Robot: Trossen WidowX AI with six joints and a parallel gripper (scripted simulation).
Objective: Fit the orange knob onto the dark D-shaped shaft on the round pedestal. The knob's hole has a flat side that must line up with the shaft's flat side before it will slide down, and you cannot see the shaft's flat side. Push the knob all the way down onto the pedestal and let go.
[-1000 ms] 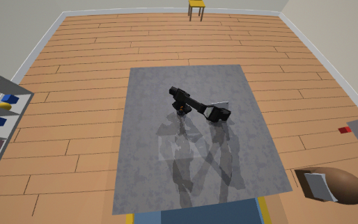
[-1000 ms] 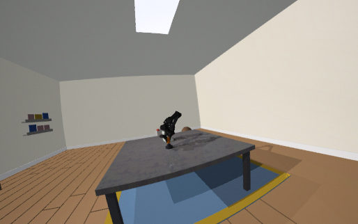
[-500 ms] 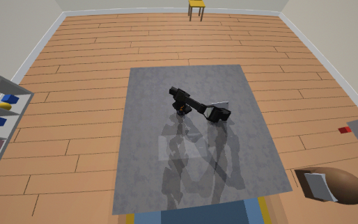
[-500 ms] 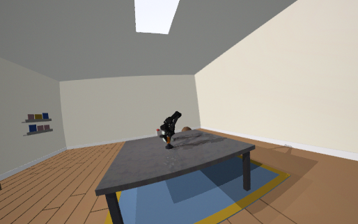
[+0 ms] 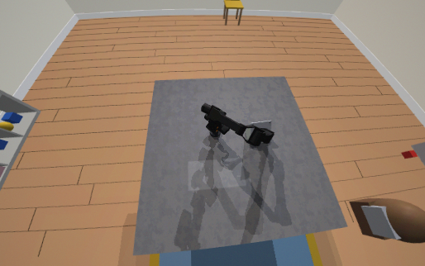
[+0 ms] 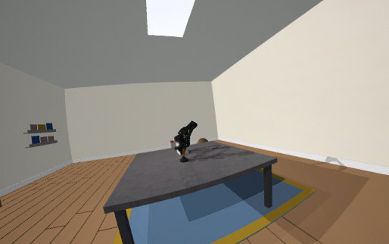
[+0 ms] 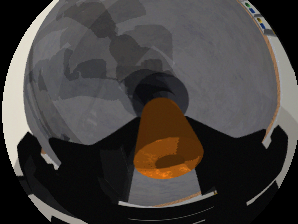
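Right now my gripper tip is 20 mm below the orange knob. Also, from my gripper tip: dark round pedestal: 40 mm below.
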